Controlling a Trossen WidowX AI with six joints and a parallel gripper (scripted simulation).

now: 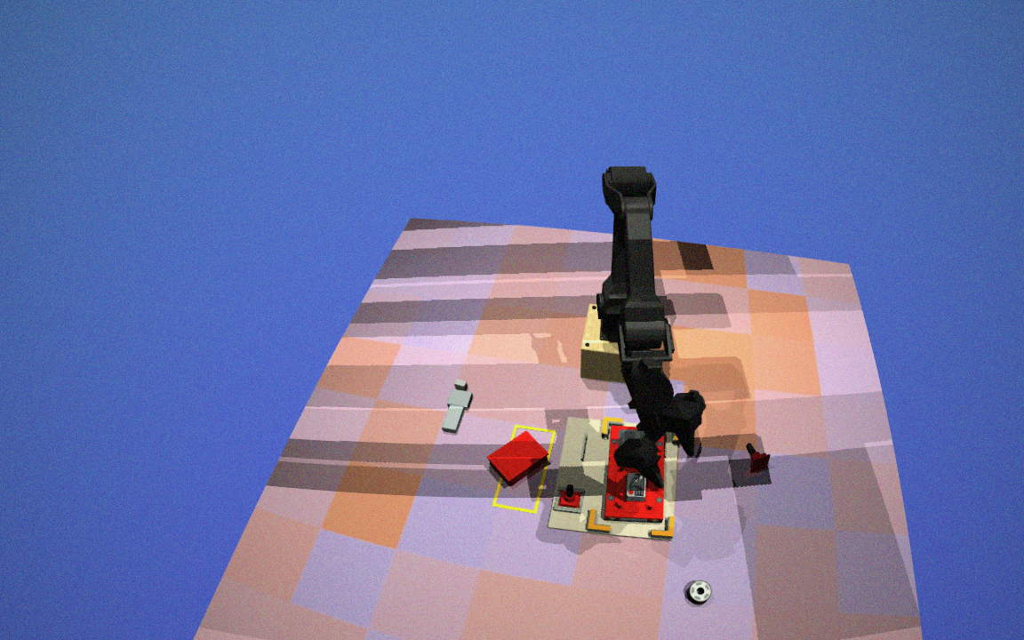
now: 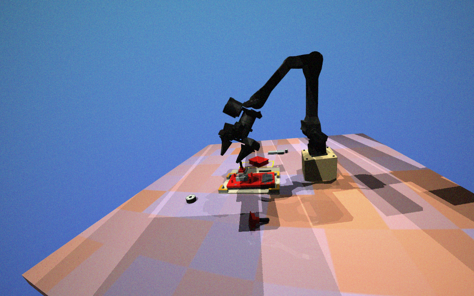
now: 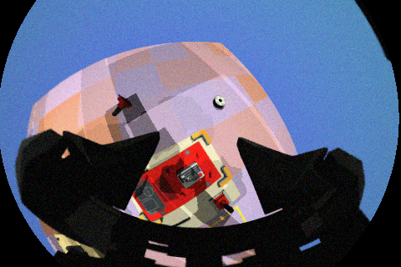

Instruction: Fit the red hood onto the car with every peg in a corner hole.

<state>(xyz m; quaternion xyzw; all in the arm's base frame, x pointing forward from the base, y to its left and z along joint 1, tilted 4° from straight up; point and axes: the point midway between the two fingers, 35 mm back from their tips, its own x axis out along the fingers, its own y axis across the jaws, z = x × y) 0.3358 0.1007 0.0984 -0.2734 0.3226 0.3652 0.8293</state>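
Right now the red hood is 80 mm behind my gripper tip, 290 mm to the right of it and 130 mm below it. The rest, counted from my gripper tip: grey engine block (30 mm behind, 50 mm to the right, 120 mm below).
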